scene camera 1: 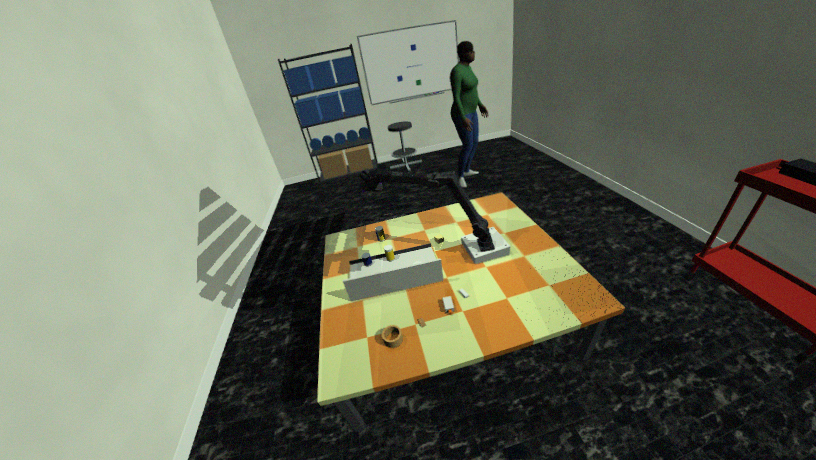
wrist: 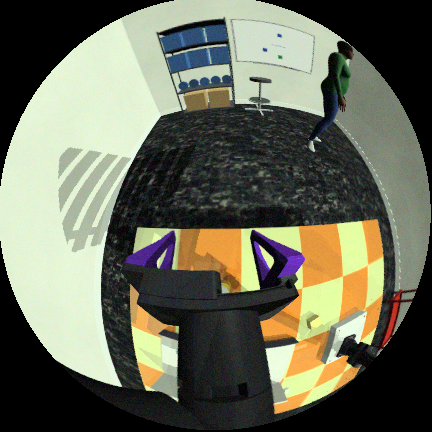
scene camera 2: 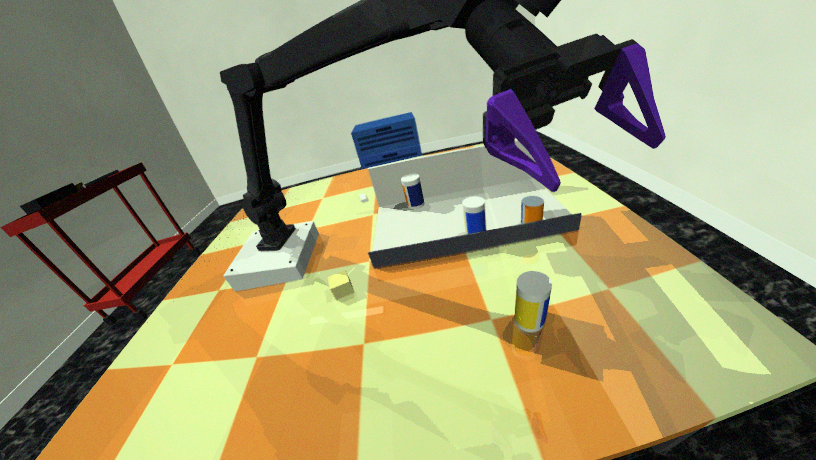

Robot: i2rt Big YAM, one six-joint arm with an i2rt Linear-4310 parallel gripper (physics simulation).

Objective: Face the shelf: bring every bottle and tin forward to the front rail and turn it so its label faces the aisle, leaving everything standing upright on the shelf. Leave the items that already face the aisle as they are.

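Seen in the pictures: gripper, fingertip midpoint: (wrist: 212,234) (scene camera 2: 611,165); arm's base at its link origin: (scene camera 1: 485,244) (scene camera 2: 277,239).
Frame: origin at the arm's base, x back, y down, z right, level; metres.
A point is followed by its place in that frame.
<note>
The white shelf (scene camera 1: 394,281) {x -0.569, y -0.023, z -0.238 m} (scene camera 2: 396,228) {x -0.383, y 0.036, z -0.040 m} has a dark front rail (scene camera 2: 474,240) {x -0.600, y 0.028, z 0.066 m}. On it, a white-capped blue bottle (scene camera 2: 474,217) {x -0.605, y -0.032, z 0.057 m} (scene camera 1: 389,253) {x -0.602, y -0.033, z 0.002 m} and a grey-lidded tin (scene camera 2: 532,210) {x -0.748, y -0.023, z 0.039 m} (scene camera 1: 367,260) {x -0.747, y -0.012, z -0.013 m}, orange towards scene camera 2, stand upright close behind the rail. A white-capped bottle (scene camera 2: 413,193) {x -0.435, y -0.020, z -0.141 m}, blue with an orange edge, stands farther back near the rear panel. A grey-lidded tin (scene camera 2: 532,302) {x -0.677, y -0.026, z 0.320 m} (scene camera 1: 380,233) {x -0.679, y -0.011, z 0.265 m}, yellow with white and blue, stands upright on the table in front of the rail, off the shelf; the gripper body mostly hides it in the wrist view. My gripper (scene camera 2: 606,166) {x -0.697, y -0.293, z 0.419 m} (wrist: 212,234) {x -0.697, y -0.293, z 0.419 m} is open and empty, high above the table.
A yellow block (scene camera 2: 341,285) {x -0.289, y 0.023, z 0.197 m} (scene camera 1: 438,239) {x -0.281, y 0.025, z 0.153 m} (wrist: 313,321) {x -0.288, y 0.021, z 0.187 m} lies between the arm's white base (scene camera 2: 268,268) {x -0.049, y 0.005, z 0.139 m} and the rail. Behind the shelf are a wooden bowl (scene camera 1: 392,336) {x -0.570, y 0.007, z -0.589 m}, a white box (scene camera 1: 448,302) {x -0.290, y 0.031, z -0.388 m} and small items. A blue drawer cabinet (scene camera 2: 386,138) is beyond the rear panel.
</note>
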